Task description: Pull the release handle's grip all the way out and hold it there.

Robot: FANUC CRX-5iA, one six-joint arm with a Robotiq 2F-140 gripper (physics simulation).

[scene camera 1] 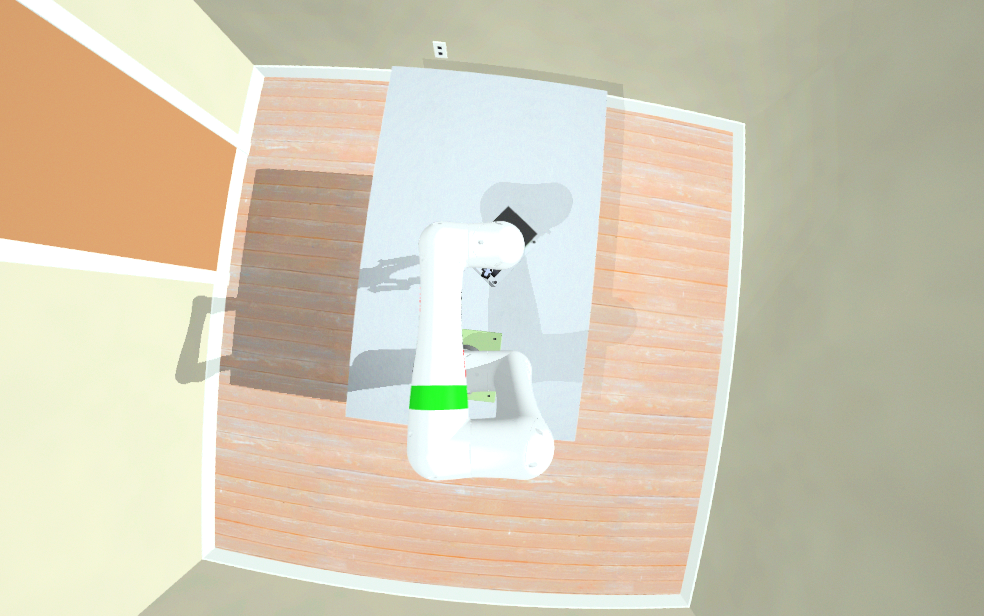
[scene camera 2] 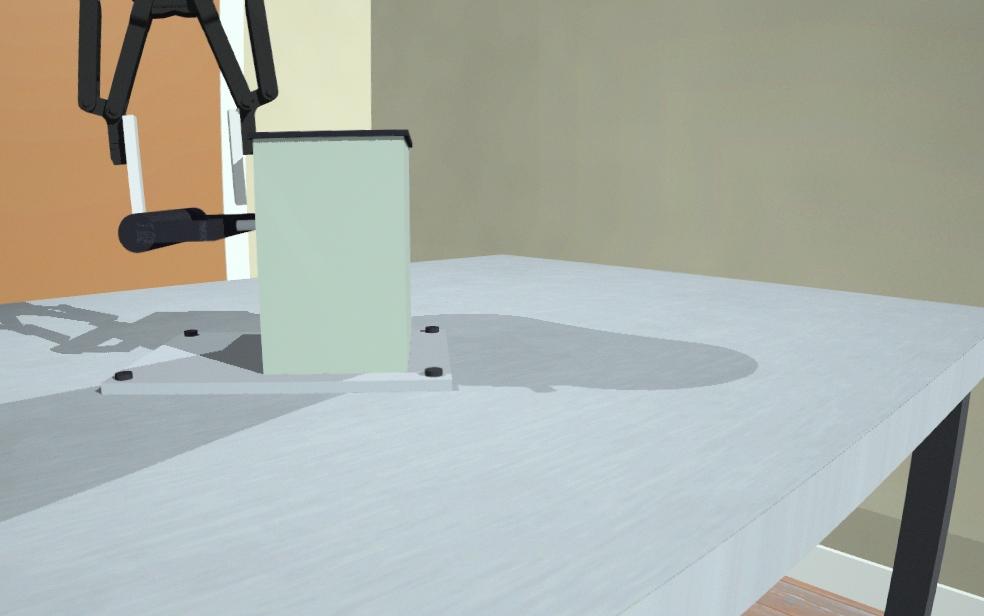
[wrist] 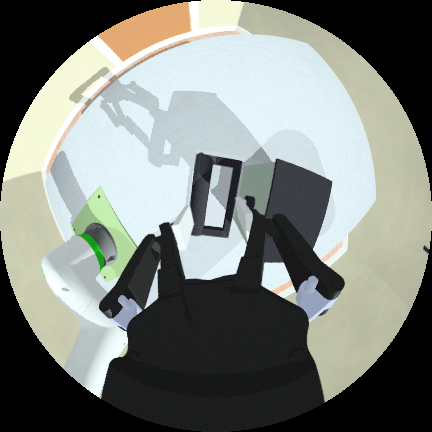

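The release handle's grip (scene camera 2: 156,231) (wrist: 201,187) is a thick dark bar on a rectangular open frame. A short pale rod joins the frame to the pale green box (scene camera 2: 334,254) with a dark lid (scene camera 2: 330,135) (wrist: 300,200). My gripper (scene camera 2: 188,206) (wrist: 213,210) (scene camera 1: 490,276) points down, open and empty, above the handle. In the wrist view its pale pads stand on either side of the handle frame, one on the grip's outer side, the other between frame and box. In scene camera 2 the left pad's lower end meets the grip's upper outline; contact cannot be told.
The box stands on a bolted pale base plate (scene camera 2: 290,386) on the light grey table (scene camera 1: 450,138) (scene camera 2: 508,493). The arm (scene camera 1: 439,326) reaches over the table in scene camera 1. Its green mounting plate (scene camera 1: 482,336) (wrist: 107,202) lies beyond the handle's outer side in the wrist view.
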